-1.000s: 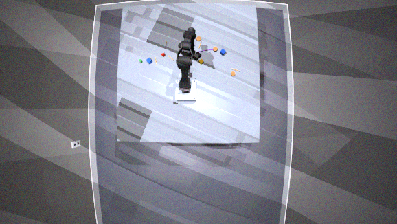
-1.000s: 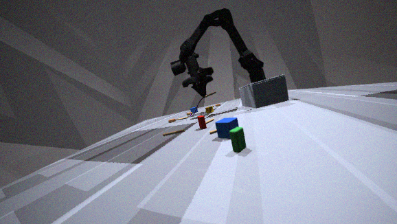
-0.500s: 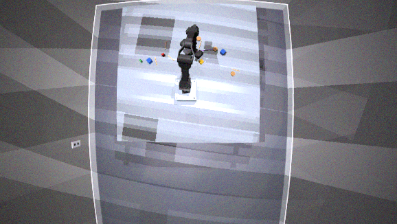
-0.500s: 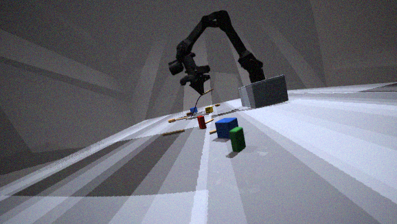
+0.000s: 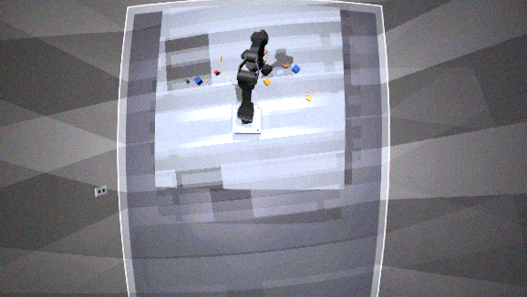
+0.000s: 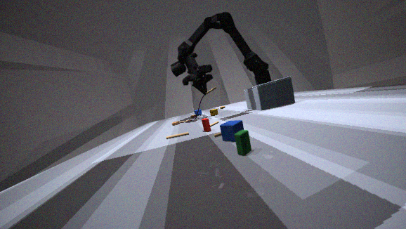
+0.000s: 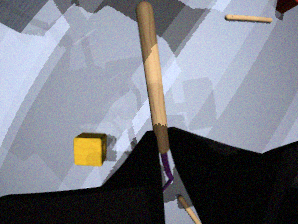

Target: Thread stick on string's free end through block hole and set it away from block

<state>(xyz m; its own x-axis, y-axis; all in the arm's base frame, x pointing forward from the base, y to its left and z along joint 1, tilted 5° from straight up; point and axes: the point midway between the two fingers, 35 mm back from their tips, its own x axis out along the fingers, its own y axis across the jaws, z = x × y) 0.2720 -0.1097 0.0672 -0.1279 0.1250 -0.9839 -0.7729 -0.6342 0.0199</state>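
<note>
Now: gripper tip 4 cm past the yellow wooden block, 7 cm to the left of it and 10 cm above it. Round my gripper tip: thin wooden stick 1 cm behind, 1 cm to the left, 1 cm above; round orange button 5 cm ahead, 21 cm to the right, 11 cm below; red block 9 cm ahead, 25 cm to the left, 10 cm below.
</note>
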